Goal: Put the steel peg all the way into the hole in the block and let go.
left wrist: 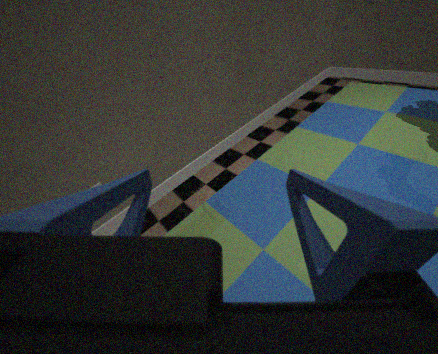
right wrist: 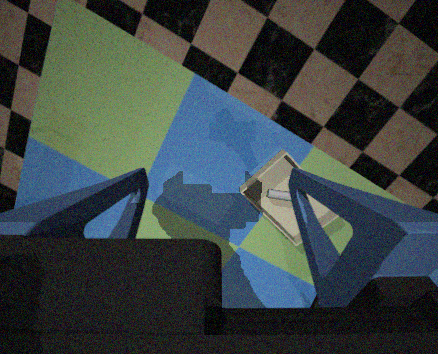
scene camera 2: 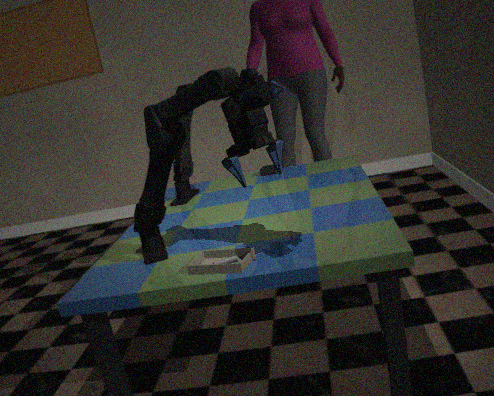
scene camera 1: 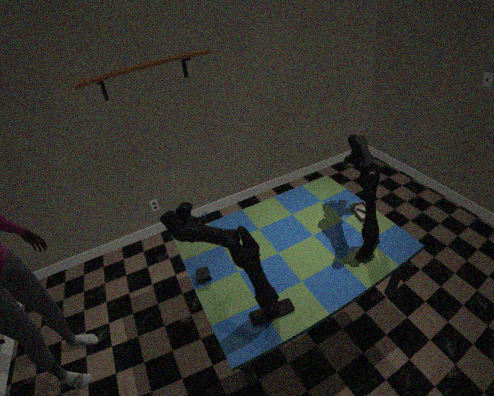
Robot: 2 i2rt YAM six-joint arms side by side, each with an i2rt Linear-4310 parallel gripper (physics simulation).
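Where they show: left gripper, fingertip midpoint: (left wrist: 219, 176) (scene camera 2: 277, 93) (scene camera 1: 196, 209); right gripper, fingertip midpoint: (right wrist: 218, 176) (scene camera 2: 263, 180) (scene camera 1: 353, 171); left arm's base, origin of the base link: (scene camera 2: 185, 198) (scene camera 1: 272, 312); right arm's base, origin of the base link: (scene camera 2: 154, 251) (scene camera 1: 367, 248).
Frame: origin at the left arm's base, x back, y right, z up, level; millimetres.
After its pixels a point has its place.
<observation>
The steel peg (right wrist: 278, 194) @(z 18, x -402, y 786 mm) (scene camera 2: 226, 260) @(z 15, x -392, y 795 mm) lies in a shallow beige tray (right wrist: 281, 227) @(z 14, x -351, y 739 mm) (scene camera 2: 215, 270) @(z 9, x -373, y 840 mm). In the right wrist view a finger covers one end of the peg. The dark block (scene camera 1: 202, 275) @(z 31, x -315, y -247 mm) (scene camera 2: 270, 170) @(z 19, x -341, y -207 mm) stands near the table's left edge in scene camera 1; its hole shows as a small dark spot on top. My right gripper (right wrist: 218, 176) @(z 213, x -532, y 812 mm) (scene camera 2: 262, 179) @(z 213, x -532, y 812 mm) is open and empty, high above the table; the tray is below it, towards the right finger in its wrist view. My left gripper (left wrist: 219, 176) @(z 347, x -441, y -173 mm) is open and empty, raised above the table. The block does not show in the left wrist view.
The table (scene camera 1: 304, 262) @(z 0, x -197, y 268 mm) (scene camera 2: 340, 240) @(z 0, x -680, y 707 mm) has blue and green squares. The tray has raised walls and lies near the table's front edge in scene camera 2, close to the right arm's base. Arm shadows fall across the table. A person (scene camera 2: 295, 45) stands beyond the table.
</observation>
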